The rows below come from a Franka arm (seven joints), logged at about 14 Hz.
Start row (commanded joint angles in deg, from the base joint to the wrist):
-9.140, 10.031, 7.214, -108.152, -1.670, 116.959, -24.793
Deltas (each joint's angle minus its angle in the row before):
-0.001, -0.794, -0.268, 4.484, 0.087, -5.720, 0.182
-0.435, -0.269, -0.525, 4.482, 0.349, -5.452, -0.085
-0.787, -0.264, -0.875, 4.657, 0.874, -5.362, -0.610
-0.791, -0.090, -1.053, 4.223, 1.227, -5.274, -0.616
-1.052, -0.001, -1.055, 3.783, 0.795, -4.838, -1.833
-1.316, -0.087, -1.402, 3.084, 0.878, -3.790, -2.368
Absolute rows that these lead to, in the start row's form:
-9.141, 9.237, 6.946, -103.668, -1.583, 111.239, -24.611
-9.576, 8.968, 6.421, -99.186, -1.234, 105.787, -24.696
-10.363, 8.704, 5.546, -94.529, -0.360, 100.425, -25.306
-11.154, 8.614, 4.493, -90.306, 0.867, 95.151, -25.922
-12.206, 8.613, 3.438, -86.523, 1.662, 90.313, -27.755
-13.522, 8.526, 2.036, -83.439, 2.540, 86.523, -30.123

